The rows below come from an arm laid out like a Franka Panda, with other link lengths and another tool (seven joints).
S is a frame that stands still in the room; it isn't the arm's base.
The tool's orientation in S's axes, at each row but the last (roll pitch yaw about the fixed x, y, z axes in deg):
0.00 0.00 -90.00
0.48 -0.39 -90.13
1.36 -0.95 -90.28
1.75 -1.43 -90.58
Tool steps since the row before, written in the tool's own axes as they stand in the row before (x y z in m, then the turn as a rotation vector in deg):
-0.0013 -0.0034 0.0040 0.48 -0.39 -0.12
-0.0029 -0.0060 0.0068 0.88 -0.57 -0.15
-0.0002 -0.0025 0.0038 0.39 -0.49 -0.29
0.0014 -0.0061 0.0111 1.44 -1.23 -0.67
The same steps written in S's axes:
-0.0034 0.0013 0.0040 -0.39 -0.48 -0.12
-0.0061 0.0030 0.0067 -0.57 -0.88 -0.15
-0.0026 0.0003 0.0037 -0.48 -0.39 -0.30
-0.0064 -0.0011 0.0109 -1.22 -1.44 -0.67

